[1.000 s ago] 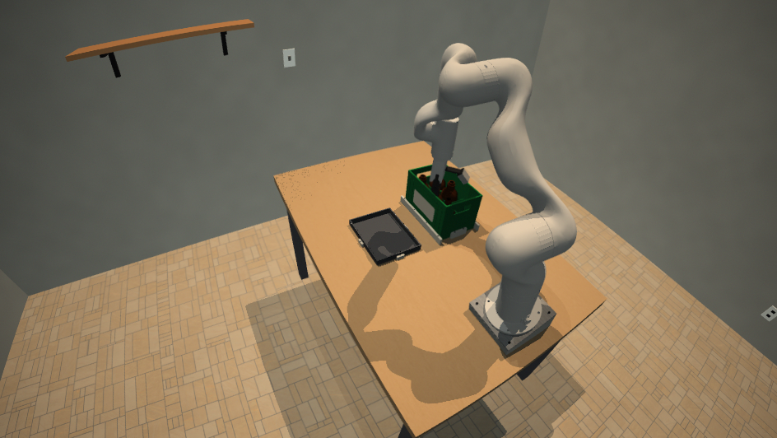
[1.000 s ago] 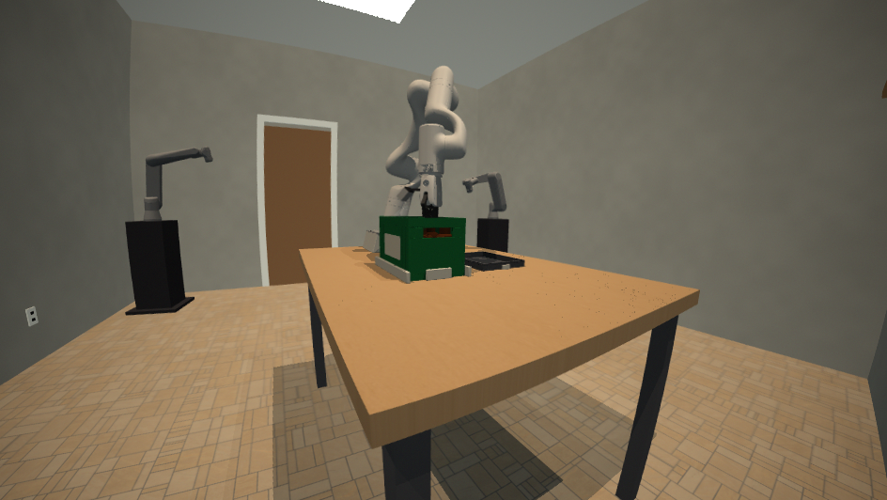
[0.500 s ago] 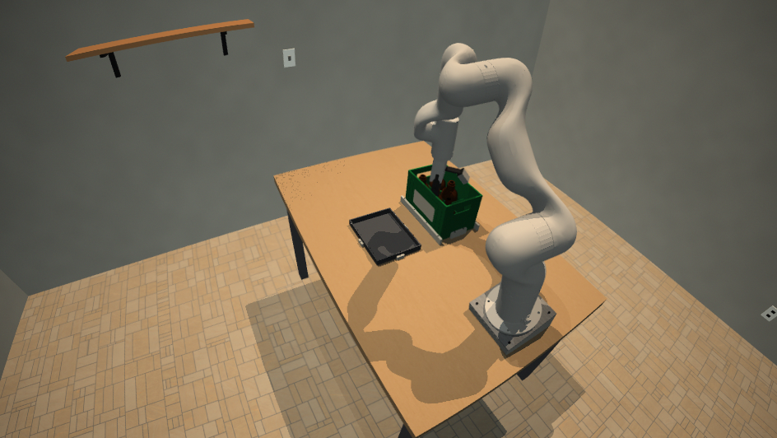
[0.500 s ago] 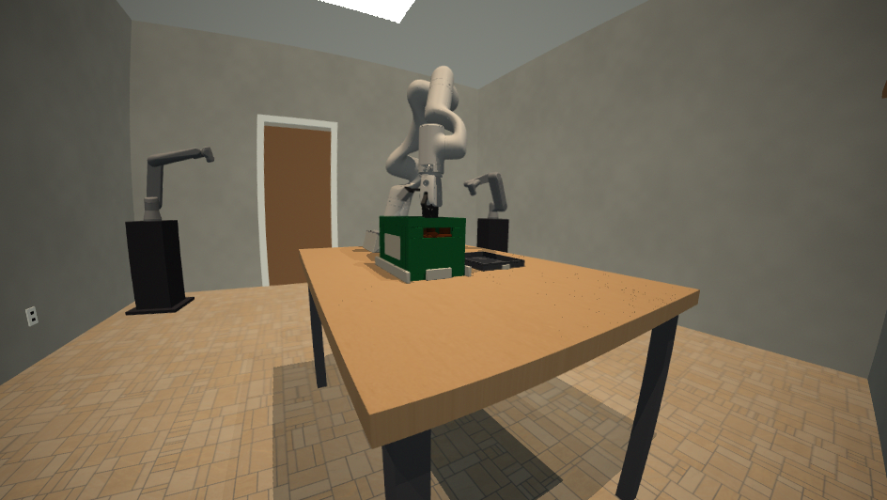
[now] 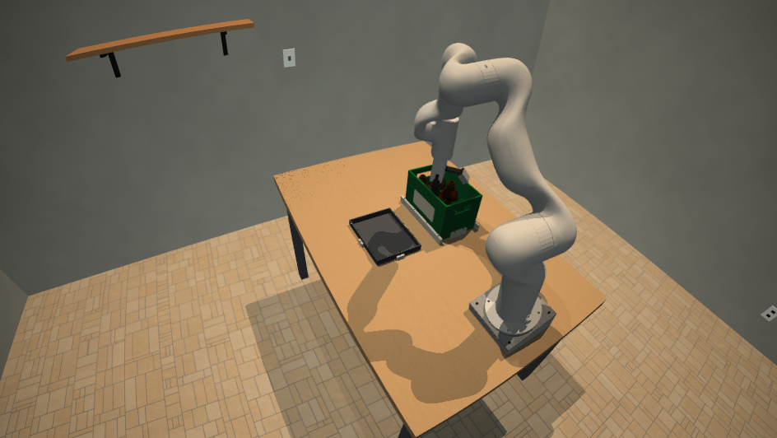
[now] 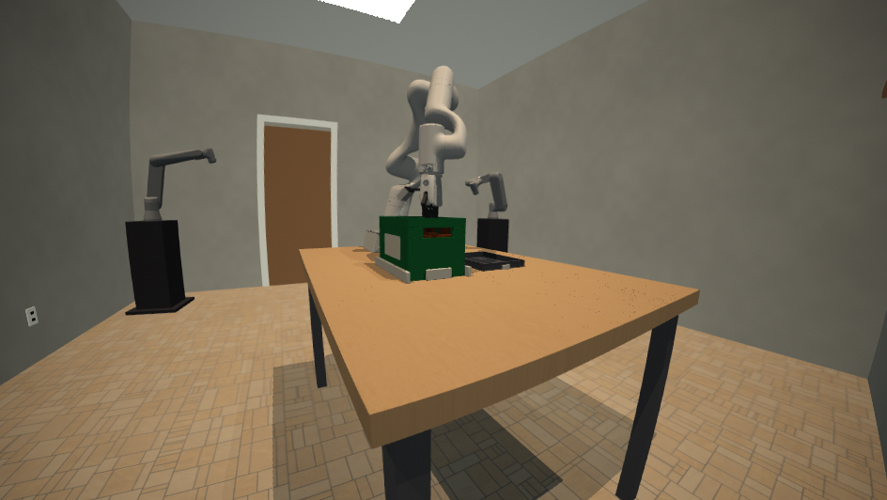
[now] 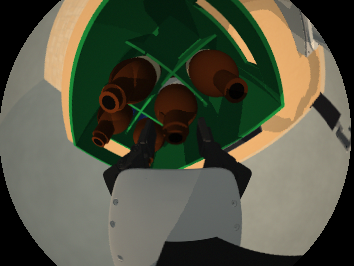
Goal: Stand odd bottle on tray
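Now: the green crate 10 mm ahead of my hand, 40 mm to the right of it and 70 mm below it. Also, from my hand: brown bottle 80 mm behind, 10 mm to the right, 70 mm below; black tray 40 mm behind, 230 mm to the left, 150 mm below.
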